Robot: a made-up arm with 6 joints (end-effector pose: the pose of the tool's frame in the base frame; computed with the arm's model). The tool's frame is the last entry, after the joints. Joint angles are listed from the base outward.
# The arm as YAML. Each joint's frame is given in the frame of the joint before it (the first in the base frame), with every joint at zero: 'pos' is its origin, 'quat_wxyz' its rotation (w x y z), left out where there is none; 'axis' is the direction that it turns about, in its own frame. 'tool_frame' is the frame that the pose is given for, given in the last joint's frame.
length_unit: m
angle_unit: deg
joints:
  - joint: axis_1
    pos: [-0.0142, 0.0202, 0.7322]
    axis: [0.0, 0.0, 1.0]
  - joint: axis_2
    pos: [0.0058, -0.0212, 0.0]
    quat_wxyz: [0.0, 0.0, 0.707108, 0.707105]
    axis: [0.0, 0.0, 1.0]
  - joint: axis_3
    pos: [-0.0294, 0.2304, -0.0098]
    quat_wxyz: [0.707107, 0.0, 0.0, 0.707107]
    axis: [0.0, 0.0, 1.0]
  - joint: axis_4
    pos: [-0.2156, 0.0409, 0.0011]
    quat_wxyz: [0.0, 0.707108, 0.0, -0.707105]
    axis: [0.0, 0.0, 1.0]
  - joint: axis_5
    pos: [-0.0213, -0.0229, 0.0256]
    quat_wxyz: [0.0, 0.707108, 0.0, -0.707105]
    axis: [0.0, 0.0, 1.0]
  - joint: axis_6
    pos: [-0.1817, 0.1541, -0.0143]
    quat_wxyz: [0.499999, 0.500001, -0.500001, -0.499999]
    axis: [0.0, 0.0, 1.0]
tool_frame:
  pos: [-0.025, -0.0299, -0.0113]
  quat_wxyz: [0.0, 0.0, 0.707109, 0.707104]
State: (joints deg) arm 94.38 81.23 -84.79 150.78 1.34 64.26
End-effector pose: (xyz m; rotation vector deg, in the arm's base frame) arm 0.0554 0.1800 0.3175 -50.40 94.87 -86.57
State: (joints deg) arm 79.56 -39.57 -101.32 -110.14 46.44 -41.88
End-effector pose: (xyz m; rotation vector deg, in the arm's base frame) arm 0.0175 0.1912 1.3331 94.77 105.71 37.76
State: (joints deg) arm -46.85 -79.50 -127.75 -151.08 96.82 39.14
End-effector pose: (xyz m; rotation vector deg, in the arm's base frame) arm -0.4602 0.3767 1.0442 -1.11 -50.12 81.93
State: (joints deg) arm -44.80 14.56 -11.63 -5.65 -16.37 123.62
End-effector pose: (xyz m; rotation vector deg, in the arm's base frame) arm 0.1880 -0.1937 0.5648 -7.84 103.71 -123.38
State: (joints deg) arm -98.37 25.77 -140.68 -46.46 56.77 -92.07
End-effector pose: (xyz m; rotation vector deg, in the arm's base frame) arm -0.1185 -0.5439 1.1356 -131.76 48.68 45.30
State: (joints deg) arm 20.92 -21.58 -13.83 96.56 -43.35 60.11
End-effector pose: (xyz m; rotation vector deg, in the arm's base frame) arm 0.1660 -0.1968 0.7290 0.01 54.98 -130.04
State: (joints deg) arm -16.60 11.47 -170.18 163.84 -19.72 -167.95
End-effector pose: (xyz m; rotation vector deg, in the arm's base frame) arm 0.2820 -0.2014 1.2300 -61.08 -99.52 -119.48
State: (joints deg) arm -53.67 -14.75 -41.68 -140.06 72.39 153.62
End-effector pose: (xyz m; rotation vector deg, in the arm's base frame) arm 0.1145 -0.3470 0.8264 102.12 22.13 118.86
